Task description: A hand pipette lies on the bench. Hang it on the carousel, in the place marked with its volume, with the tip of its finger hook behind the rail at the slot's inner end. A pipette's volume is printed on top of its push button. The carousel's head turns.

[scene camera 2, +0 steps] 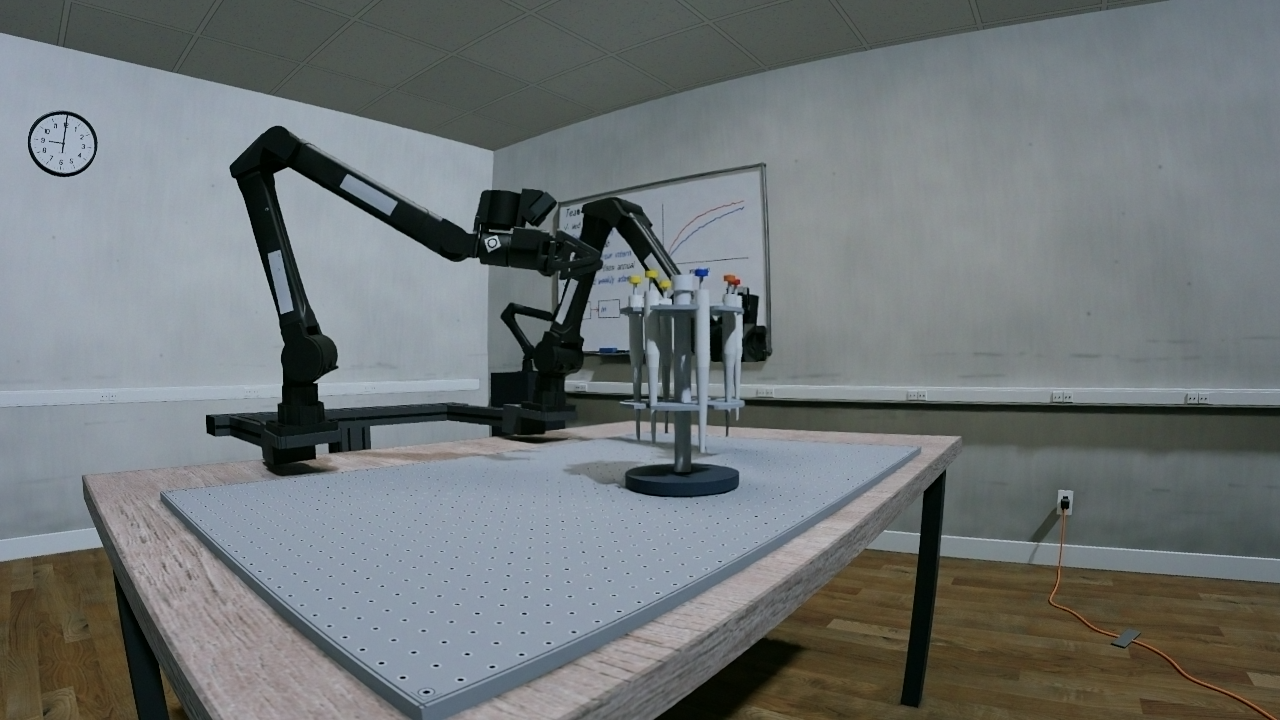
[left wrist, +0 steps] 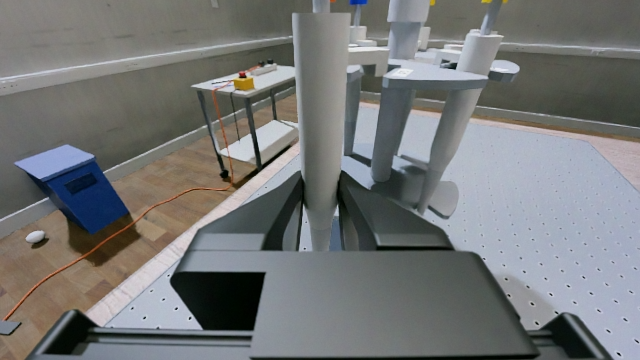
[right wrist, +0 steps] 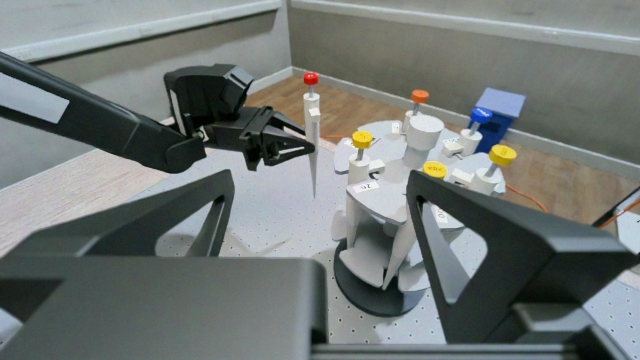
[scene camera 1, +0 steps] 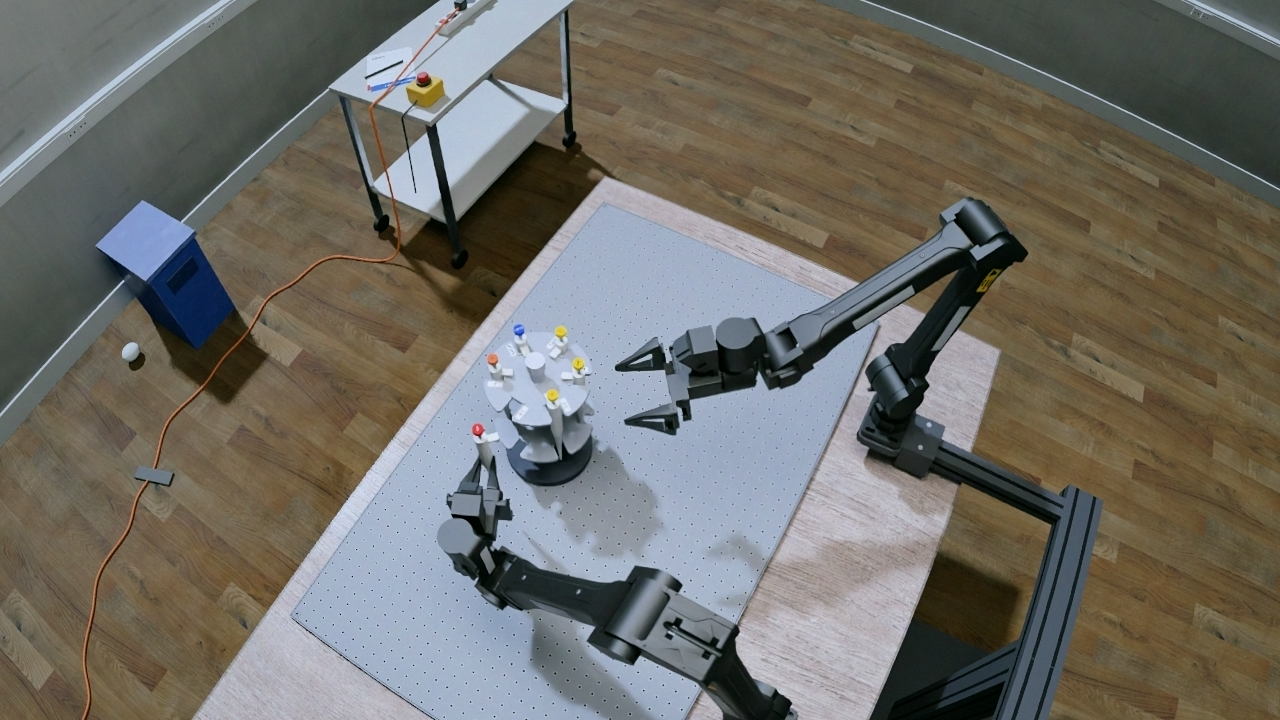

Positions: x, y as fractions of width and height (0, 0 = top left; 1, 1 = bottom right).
Labels:
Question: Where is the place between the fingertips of the right gripper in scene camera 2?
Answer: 0.47, 0.36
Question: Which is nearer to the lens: the white pipette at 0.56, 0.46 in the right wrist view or the carousel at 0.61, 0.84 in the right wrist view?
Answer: The white pipette.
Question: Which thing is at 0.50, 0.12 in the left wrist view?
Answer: A white pipette.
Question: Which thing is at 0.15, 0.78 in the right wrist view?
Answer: The right gripper.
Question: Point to a carousel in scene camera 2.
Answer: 0.52, 0.67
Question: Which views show the carousel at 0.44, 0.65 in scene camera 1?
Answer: Scene camera 2, the left wrist view, the right wrist view and scene camera 1: all of them.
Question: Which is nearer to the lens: the white pipette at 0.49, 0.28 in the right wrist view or the carousel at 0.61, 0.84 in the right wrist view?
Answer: The white pipette.

